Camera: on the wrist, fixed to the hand. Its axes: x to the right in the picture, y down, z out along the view.
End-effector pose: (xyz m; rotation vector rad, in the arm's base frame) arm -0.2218 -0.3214 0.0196 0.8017 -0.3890 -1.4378
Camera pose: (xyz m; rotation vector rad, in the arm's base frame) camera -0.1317 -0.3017 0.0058 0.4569 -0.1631 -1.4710
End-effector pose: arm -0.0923 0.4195 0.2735 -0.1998 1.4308 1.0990
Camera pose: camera -0.1808 0.3933 0.2872 -0.4191 1.1663 1.3620
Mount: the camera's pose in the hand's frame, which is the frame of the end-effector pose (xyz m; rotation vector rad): -0.0041 0.0543 -0.0757 -0.3706 -0.0607 0.0099
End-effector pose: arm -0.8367 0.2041 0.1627 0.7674 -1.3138 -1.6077
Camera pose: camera -0.7549 0.1747 0.1964 0.4869 -1.0151 -1.8095
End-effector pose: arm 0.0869 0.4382 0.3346 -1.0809 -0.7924 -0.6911
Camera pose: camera 0.1451 0.3849 0.2849 -1.4451 -0.7258 -0.8200
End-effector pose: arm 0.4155 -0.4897 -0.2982 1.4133 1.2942 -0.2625
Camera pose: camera 0.4197 -0.4172 -0.2397 1.0880 1.2133 -0.0530
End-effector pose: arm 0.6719 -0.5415 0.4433 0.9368 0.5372 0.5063
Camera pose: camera 0.6119 -0.4709 0.4538 0.5988 0.3672 0.5619
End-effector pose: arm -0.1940 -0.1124 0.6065 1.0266 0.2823 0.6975
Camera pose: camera -0.2584 -0.0454 0.6143 0.6943 0.0893 0.6953
